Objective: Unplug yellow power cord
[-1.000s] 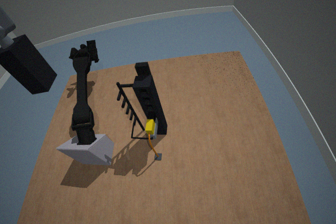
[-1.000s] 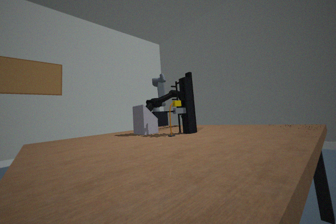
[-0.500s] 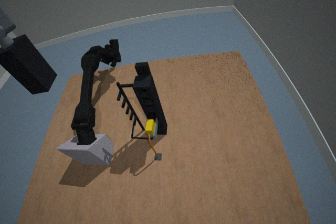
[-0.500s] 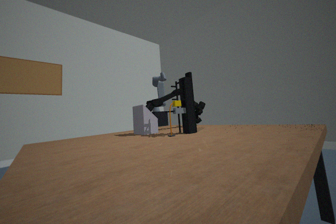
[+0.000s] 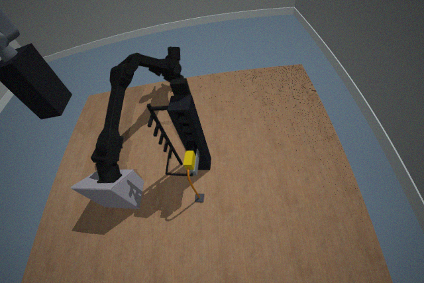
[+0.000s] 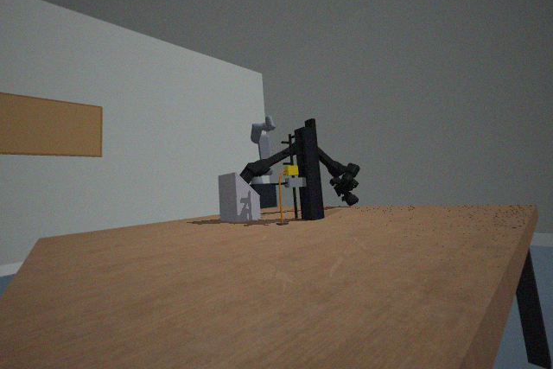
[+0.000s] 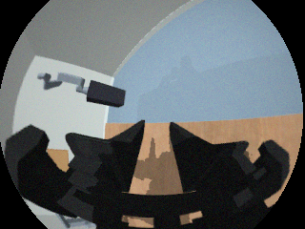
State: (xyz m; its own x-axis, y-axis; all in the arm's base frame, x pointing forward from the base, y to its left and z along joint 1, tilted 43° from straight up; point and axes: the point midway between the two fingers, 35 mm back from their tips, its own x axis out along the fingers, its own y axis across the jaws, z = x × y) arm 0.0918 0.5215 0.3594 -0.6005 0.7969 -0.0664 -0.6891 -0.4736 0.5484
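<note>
Now: gripper tip 59 cm to the left of the yellow plug, 21 cm short of it and 15 cm below it. Also, from my gripper tip: grey anchor: 67 cm to the right, 21 cm ahead, 4 cm below.
</note>
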